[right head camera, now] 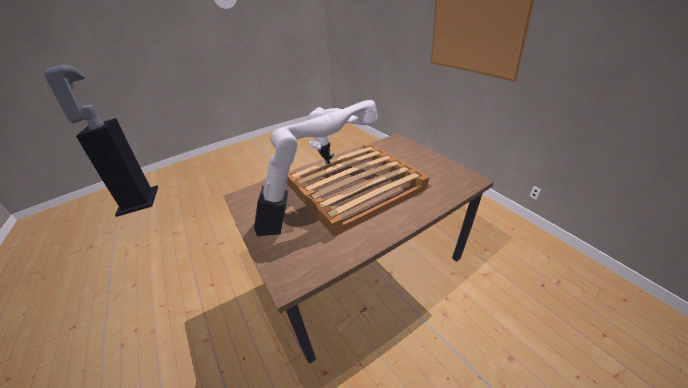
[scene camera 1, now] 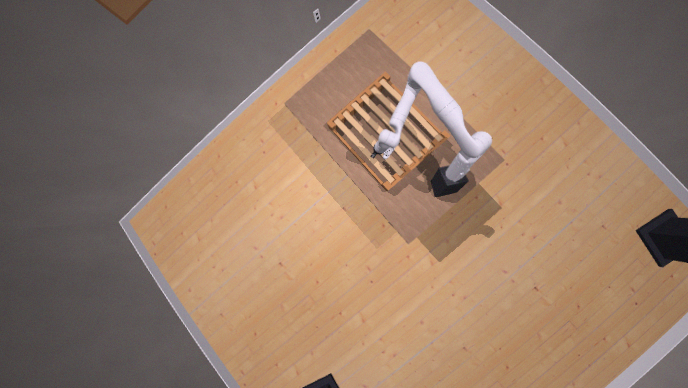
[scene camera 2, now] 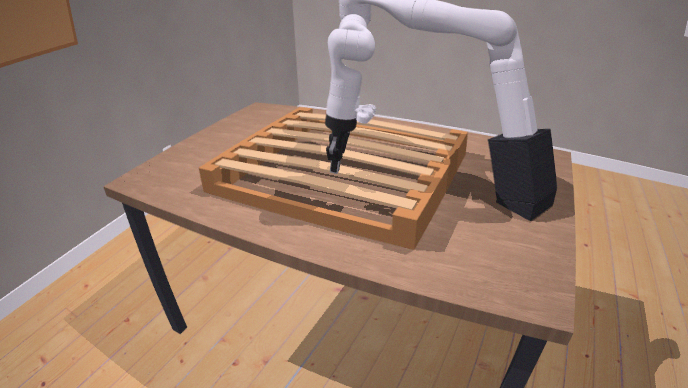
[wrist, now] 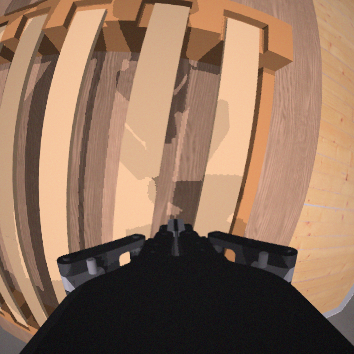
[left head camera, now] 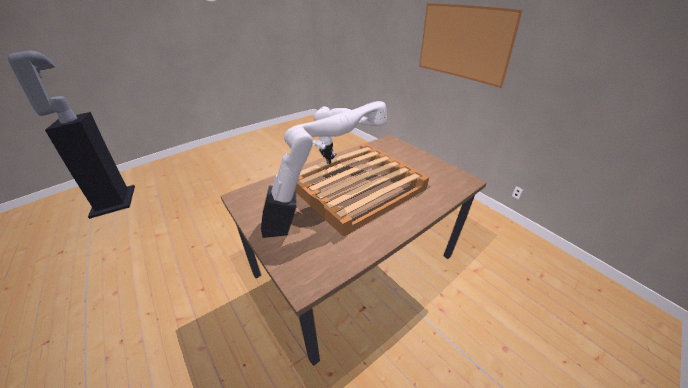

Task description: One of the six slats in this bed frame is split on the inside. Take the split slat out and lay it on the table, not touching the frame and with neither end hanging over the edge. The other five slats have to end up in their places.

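Note:
The orange-brown bed frame (left head camera: 345, 226) (right head camera: 337, 226) (scene camera 1: 388, 187) (scene camera 2: 300, 209) (wrist: 277, 50) stands on the table (left head camera: 310, 275) (scene camera 2: 500, 270), with several pale slats across it. The outermost slat (scene camera 2: 370, 194) (wrist: 237, 95) is nearest scene camera 2; the second slat (scene camera 2: 280, 161) (wrist: 150, 90) lies beside it. Slat ends seen in scene camera 2 lie in the frame's notches. I cannot make out which slat is split. My gripper (left head camera: 329, 161) (right head camera: 328, 161) (scene camera 1: 374, 155) (scene camera 2: 334, 170) (wrist: 175, 228) is shut and empty, pointing down around the gap between these two slats; its exact height is unclear.
My arm's black base (left head camera: 279, 215) (scene camera 2: 522, 175) stands on the table beside one end of the frame. A separate grey arm (left head camera: 31, 80) (right head camera: 64, 92) stands on a black pedestal (left head camera: 92, 165) (right head camera: 116, 167) away from the table.

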